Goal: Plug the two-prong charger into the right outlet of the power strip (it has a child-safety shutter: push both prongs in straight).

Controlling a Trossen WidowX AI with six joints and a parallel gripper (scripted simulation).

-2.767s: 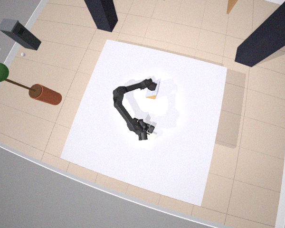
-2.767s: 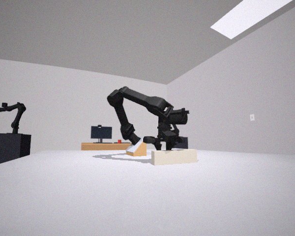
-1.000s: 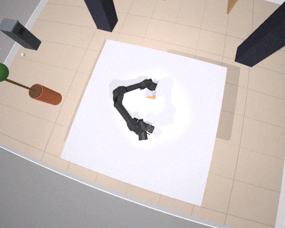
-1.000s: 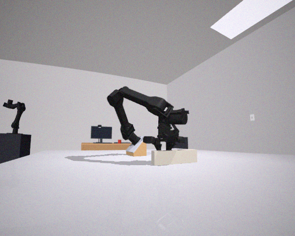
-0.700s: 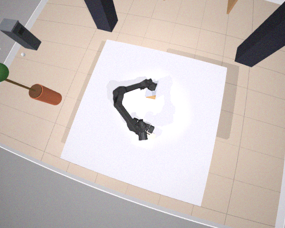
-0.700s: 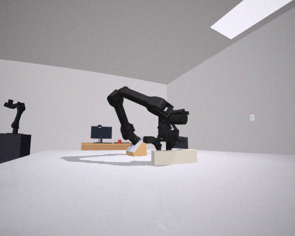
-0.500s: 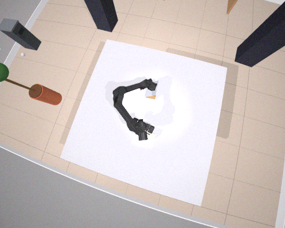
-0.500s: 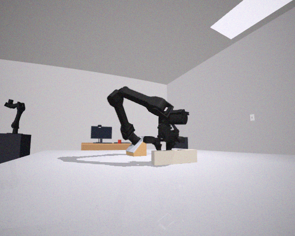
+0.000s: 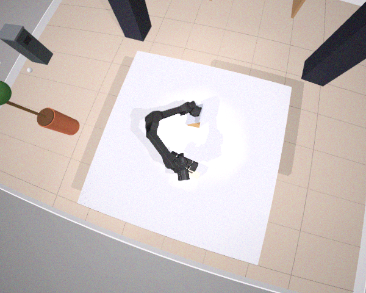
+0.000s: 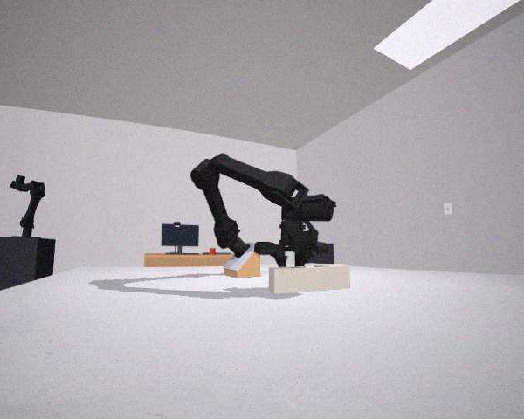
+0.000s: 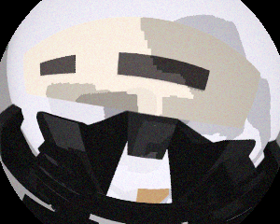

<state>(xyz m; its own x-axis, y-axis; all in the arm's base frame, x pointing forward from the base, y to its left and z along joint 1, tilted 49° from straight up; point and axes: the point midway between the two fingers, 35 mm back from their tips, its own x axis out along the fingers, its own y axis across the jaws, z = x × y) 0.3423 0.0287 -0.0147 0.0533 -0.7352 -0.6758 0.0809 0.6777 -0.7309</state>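
Right now my gripper tip is 20 mm short of the black two-prong charger and 10 mm below it.
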